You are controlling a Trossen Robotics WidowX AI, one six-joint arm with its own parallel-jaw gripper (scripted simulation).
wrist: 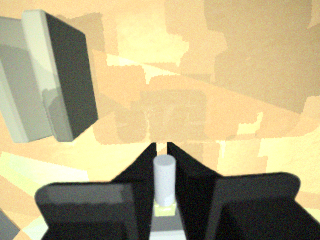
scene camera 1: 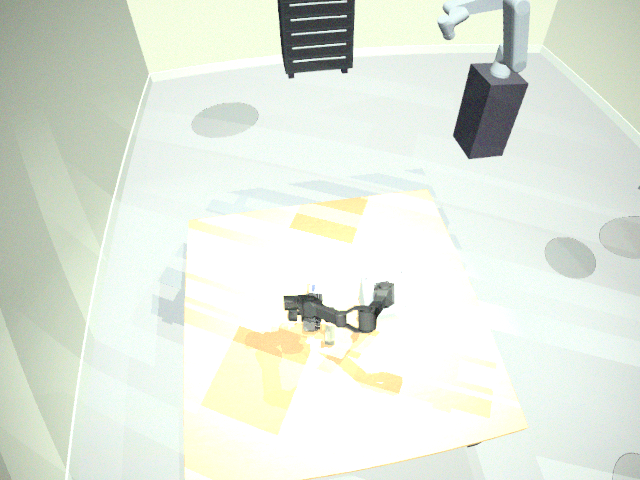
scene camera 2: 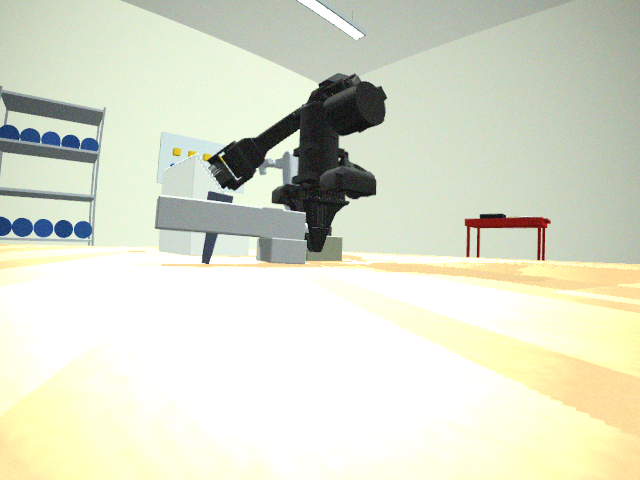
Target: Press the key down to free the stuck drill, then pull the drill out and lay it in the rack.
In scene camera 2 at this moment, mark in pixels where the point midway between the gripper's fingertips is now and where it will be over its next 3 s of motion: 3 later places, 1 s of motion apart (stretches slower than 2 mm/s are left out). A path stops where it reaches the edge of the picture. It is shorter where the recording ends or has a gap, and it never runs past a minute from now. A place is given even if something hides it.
The gripper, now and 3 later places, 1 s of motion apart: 315, 251; 336, 253; 333, 254; 330, 255
